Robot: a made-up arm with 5 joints. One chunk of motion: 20 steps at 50 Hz.
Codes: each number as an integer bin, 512 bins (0 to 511) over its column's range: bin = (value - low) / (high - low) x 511, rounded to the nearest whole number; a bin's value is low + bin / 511 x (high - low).
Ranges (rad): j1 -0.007..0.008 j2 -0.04..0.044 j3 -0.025..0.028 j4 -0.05..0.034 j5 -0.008..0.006
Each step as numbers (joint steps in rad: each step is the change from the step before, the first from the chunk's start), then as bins.
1 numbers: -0.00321 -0.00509 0.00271 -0.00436 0.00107
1 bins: 129 212 267 278 331
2 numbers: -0.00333 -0.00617 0.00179 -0.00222 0.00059
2 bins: 125 206 258 291 314
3 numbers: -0.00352 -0.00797 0.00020 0.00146 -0.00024
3 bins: 119 195 243 313 283
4 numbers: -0.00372 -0.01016 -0.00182 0.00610 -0.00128
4 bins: 112 182 223 341 245
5 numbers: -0.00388 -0.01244 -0.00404 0.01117 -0.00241
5 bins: 106 168 202 372 204
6 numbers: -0.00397 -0.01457 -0.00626 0.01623 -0.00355
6 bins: 103 155 181 403 162
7 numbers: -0.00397 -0.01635 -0.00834 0.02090 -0.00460
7 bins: 103 144 161 431 124
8 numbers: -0.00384 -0.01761 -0.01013 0.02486 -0.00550
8 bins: 108 136 143 455 91
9 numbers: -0.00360 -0.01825 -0.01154 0.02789 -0.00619
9 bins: 116 132 130 474 66
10 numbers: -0.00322 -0.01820 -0.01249 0.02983 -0.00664
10 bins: 129 133 121 486 50
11 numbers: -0.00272 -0.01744 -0.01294 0.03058 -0.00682
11 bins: 146 137 116 490 43
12 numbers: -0.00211 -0.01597 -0.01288 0.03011 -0.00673
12 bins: 167 146 117 487 46
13 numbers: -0.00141 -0.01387 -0.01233 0.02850 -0.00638
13 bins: 190 159 122 478 59
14 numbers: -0.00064 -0.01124 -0.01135 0.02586 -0.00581
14 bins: 217 175 132 461 80
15 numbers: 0.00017 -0.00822 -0.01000 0.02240 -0.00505
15 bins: 244 193 145 440 108
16 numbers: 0.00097 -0.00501 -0.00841 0.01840 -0.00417
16 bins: 272 213 160 416 140
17 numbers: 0.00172 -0.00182 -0.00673 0.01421 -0.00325
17 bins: 297 232 176 391 173
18 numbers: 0.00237 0.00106 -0.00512 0.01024 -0.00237
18 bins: 319 250 192 366 205
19 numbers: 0.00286 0.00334 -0.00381 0.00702 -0.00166
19 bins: 336 264 204 347 231
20 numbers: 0.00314 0.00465 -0.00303 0.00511 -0.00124
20 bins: 345 272 212 335 247
